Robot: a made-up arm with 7 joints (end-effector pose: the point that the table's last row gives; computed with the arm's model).
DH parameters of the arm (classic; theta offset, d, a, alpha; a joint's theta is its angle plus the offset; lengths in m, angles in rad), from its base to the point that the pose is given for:
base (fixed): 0 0 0 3.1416
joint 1: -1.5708 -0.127 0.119 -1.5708
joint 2: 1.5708 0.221 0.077 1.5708
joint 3: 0 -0.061 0.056 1.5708
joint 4: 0 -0.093 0.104 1.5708
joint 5: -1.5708 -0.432 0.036 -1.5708
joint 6: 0 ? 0.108 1.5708
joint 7: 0 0.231 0.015 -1.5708
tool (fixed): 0 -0.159 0 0
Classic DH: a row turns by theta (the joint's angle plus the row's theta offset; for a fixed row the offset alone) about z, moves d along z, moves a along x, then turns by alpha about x.
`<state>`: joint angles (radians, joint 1 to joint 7).
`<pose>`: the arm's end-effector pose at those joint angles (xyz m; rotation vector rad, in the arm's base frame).
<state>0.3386 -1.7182 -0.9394 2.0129 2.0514 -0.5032 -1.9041</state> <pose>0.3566 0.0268 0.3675 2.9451 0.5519 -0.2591</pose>
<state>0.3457 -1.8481 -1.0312 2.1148 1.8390 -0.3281 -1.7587</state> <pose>0.3517 0.0406 0.3208 2.5580 0.8116 -0.1971</pose>
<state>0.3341 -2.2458 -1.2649 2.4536 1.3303 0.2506 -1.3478</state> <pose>0.4674 0.0608 0.1854 1.3756 1.0723 0.1083</pose>
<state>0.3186 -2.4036 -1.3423 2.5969 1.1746 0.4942 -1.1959</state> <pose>0.5479 0.1057 0.1380 0.9910 1.0648 0.3214</pose>
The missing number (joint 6, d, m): 0.137
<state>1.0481 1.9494 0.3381 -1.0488 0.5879 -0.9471 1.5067</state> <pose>0.0933 -0.3121 -0.1826 -1.7260 -0.4220 2.5038</pose>
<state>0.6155 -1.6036 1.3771 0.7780 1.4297 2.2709 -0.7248</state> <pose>0.1080 -0.0292 -0.4463 0.2204 -2.2764 -1.9331</pose>
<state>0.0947 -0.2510 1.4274 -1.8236 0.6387 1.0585 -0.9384</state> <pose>0.5127 -0.3501 0.0901 1.0153 0.7347 -0.3022</pose>
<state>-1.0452 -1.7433 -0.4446 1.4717 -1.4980 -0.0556 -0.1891</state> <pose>0.0795 0.3622 0.1836 -1.1784 -1.2291 -1.3635</pose>
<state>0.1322 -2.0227 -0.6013 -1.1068 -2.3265 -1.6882 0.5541</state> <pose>0.2894 0.6553 0.0454 -2.8689 0.7334 -0.5501</pose>
